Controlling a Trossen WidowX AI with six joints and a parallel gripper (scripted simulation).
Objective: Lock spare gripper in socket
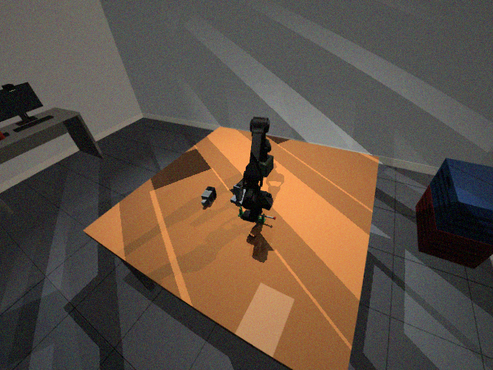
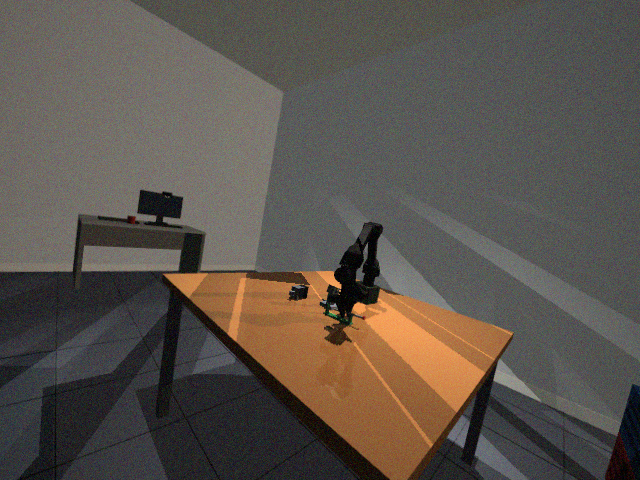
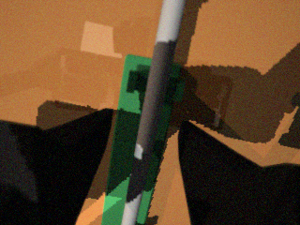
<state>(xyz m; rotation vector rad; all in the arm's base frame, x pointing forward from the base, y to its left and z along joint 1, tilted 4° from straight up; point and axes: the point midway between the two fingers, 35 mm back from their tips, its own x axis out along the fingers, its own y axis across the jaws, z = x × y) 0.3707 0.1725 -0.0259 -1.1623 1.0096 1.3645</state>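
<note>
Now: gripper tip 40 mm to the left of the green mount. Also, from my gripper tip: spare gripper: 10 mm ahead, 310 mm to the right, 10 mm above.
</note>
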